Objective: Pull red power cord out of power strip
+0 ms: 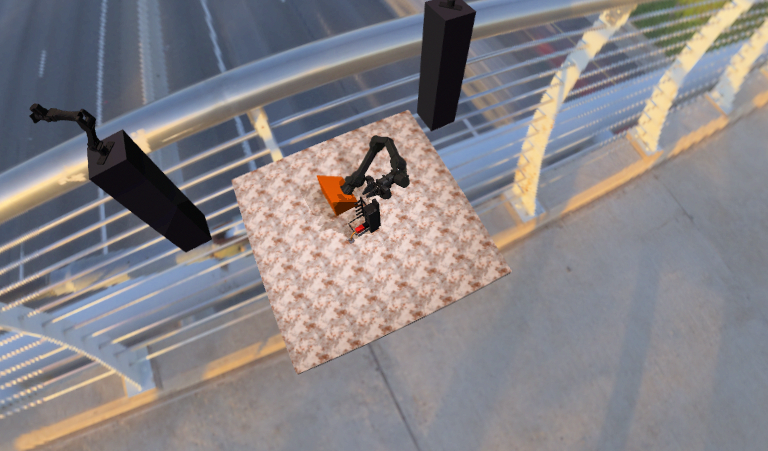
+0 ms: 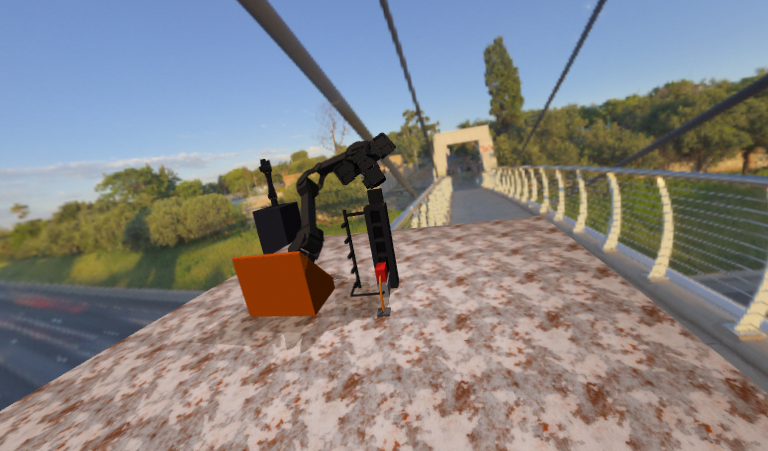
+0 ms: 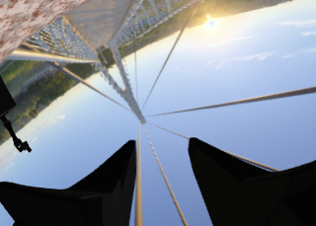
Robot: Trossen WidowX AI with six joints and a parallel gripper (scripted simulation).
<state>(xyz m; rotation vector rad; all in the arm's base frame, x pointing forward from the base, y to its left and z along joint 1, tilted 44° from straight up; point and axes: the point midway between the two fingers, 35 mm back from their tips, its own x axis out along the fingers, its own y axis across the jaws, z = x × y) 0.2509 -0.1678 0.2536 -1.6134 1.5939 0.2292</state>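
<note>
Now: the red plug 20 mm ahead of my gripper tip, 50 mm to the right of it and 290 mm below it.
</note>
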